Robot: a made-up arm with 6 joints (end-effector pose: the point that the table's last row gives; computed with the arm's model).
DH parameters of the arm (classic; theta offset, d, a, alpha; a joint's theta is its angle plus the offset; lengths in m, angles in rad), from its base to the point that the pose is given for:
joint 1: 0 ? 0 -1.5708
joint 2: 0.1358 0 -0.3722 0
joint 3: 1.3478 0 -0.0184 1.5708
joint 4: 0 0.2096 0 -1.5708
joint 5: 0 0 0.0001 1.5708
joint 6: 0 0.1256 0 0
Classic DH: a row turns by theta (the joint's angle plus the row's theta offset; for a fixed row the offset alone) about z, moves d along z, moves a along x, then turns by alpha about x.
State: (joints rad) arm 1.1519 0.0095 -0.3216 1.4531 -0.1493 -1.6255
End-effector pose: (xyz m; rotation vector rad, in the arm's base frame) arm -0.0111 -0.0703 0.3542 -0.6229 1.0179 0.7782
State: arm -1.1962 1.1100 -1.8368 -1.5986 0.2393 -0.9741
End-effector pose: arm 0.0069 -0.0992 0.7586 0.3808 -0.9203 2.2662
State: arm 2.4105 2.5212 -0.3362 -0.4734 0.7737 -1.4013
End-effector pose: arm -0.0679 0.1147 0.0963 1.5810 1.1462 0.7488
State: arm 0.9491 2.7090 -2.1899 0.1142 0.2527 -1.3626
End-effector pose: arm 0.3764 0.5315 0.1101 -2.0187 1.0089 -0.1301
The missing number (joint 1, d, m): 0.1516
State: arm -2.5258 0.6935 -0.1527 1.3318 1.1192 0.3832
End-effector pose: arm 0.0777 -0.0796 0.3027 1.9756 -0.4306 0.6488
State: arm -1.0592 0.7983 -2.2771 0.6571 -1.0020 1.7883
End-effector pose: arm -0.2140 0.2492 0.7287 -0.9555 -0.4954 1.2602
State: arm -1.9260 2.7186 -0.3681 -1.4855 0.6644 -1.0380
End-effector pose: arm -0.1312 -0.1317 0.0121 1.1222 -2.4898 -1.4209
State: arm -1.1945 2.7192 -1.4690 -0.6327 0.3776 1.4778
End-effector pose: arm 0.1468 -0.4462 -0.0503 2.6417 1.5420 -0.3569
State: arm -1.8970 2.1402 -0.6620 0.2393 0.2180 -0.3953
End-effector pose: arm -0.0877 -0.2793 0.1067 2.3758 2.0117 0.0841
